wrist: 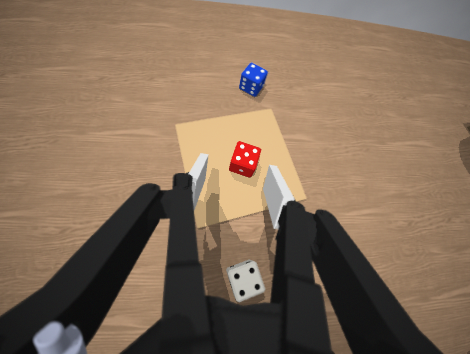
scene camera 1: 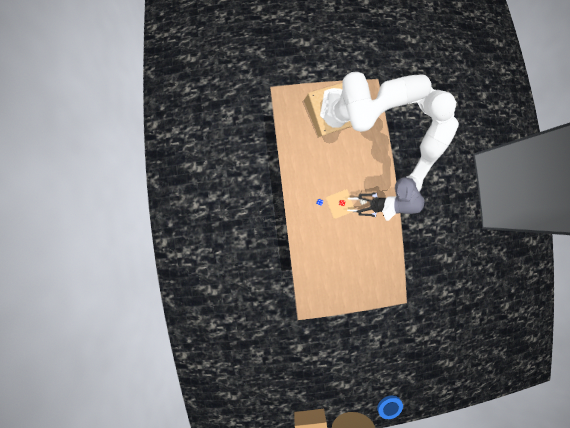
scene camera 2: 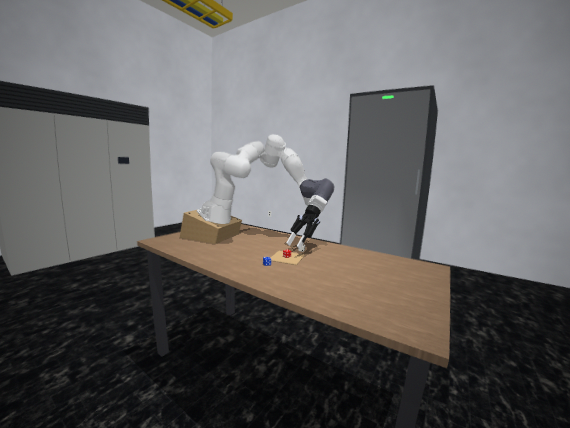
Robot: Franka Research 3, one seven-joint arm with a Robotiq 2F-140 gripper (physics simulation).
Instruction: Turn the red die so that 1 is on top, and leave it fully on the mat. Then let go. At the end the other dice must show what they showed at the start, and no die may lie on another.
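The red die (scene camera 1: 342, 203) (scene camera 2: 286, 253) (wrist: 245, 158) lies flat on the tan mat (scene camera 1: 337, 213) (scene camera 2: 293, 260) (wrist: 212, 132) with 5 on top. In the wrist view its darker side towards the gripper shows a single pip. My gripper (scene camera 1: 349, 204) (scene camera 2: 295, 247) (wrist: 236, 172) is tilted, partly open and empty. Its fingertips are above the mat, on the red die's near side in the wrist view. The blue die (scene camera 1: 319, 202) (scene camera 2: 267, 261) (wrist: 253, 79) lies off the mat with 4 on top. The white die (wrist: 245, 281) shows 4 on top and lies off the mat, under the gripper.
The wooden table (scene camera 1: 345, 260) (scene camera 2: 360, 285) (wrist: 100, 100) carries the robot's wooden base block (scene camera 1: 313, 116) (scene camera 2: 200, 231) at one end. A tall dark cabinet (scene camera 1: 525, 185) (scene camera 2: 385, 175) stands beyond the table. The white die is close below the gripper's body in the wrist view.
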